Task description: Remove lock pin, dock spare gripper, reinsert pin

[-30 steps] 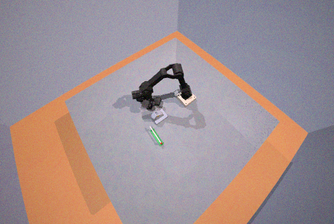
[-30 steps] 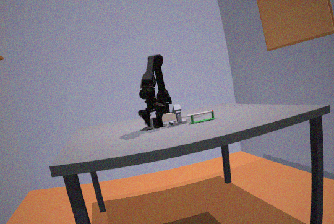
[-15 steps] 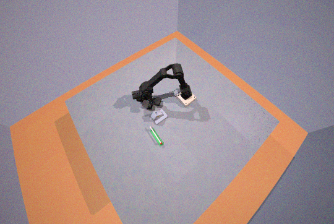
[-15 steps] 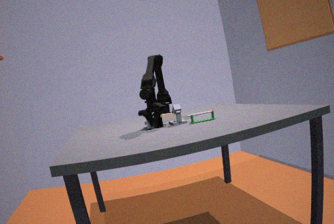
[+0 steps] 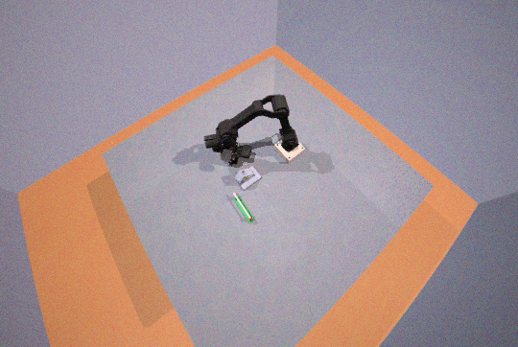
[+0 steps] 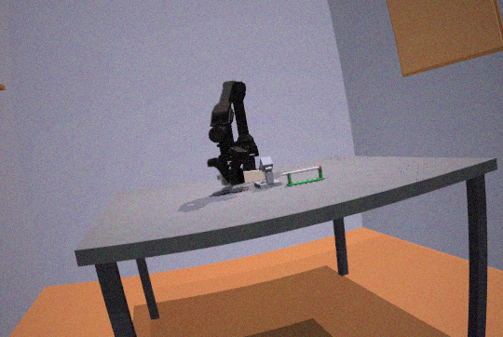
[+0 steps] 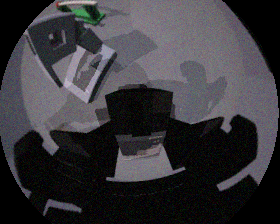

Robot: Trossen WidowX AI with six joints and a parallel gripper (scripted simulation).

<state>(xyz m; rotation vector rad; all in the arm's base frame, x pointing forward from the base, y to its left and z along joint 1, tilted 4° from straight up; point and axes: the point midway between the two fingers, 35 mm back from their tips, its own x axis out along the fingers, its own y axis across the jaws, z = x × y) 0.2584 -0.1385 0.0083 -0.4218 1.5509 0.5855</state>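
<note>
The grey socket mount is 3 cm ahead of my gripper tip, 13 cm to the left of it and 1 cm above it. Also, from my gripper tip: green bar-shaped rack 13 cm ahead, 24 cm to the left, 2 cm below; spare gripper 1 cm behind, 1 cm to the right, 2 cm above.
</note>
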